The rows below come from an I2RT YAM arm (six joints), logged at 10 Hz.
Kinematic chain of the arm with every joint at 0, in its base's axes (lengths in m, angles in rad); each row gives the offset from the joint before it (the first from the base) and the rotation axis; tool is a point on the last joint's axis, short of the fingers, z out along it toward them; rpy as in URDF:
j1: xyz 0 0 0.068 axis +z
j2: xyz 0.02 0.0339 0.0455 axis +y
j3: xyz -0.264 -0.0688 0 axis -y
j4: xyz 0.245 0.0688 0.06 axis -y
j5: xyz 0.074 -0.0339 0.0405 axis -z
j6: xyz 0.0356 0 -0.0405 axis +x
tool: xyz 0 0 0 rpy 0 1.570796 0
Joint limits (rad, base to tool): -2.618..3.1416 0..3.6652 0..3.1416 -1.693..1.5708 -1.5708..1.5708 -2.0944..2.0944
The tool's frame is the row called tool.
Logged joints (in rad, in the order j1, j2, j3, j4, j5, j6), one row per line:
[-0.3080 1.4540 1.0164 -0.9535 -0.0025 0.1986]
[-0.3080 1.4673 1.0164 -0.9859 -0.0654 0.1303]
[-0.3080 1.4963 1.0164 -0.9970 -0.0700 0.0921]
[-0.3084 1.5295 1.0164 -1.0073 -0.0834 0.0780]
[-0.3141 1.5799 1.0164 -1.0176 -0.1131 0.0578]
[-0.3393 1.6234 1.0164 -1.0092 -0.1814 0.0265]
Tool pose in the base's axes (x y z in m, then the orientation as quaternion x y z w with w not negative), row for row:
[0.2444 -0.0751 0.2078 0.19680 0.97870 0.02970 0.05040]
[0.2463 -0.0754 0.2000 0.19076 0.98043 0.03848 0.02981]
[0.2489 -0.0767 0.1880 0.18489 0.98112 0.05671 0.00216]
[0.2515 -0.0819 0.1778 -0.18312 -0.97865 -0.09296 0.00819]
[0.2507 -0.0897 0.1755 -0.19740 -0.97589 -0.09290 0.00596]
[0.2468 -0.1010 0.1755 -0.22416 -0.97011 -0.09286 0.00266]
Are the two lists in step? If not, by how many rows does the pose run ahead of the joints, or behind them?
The pose runs 2 rows ahead of the joints: the pose in row i belongs to the joints in row i + 2.
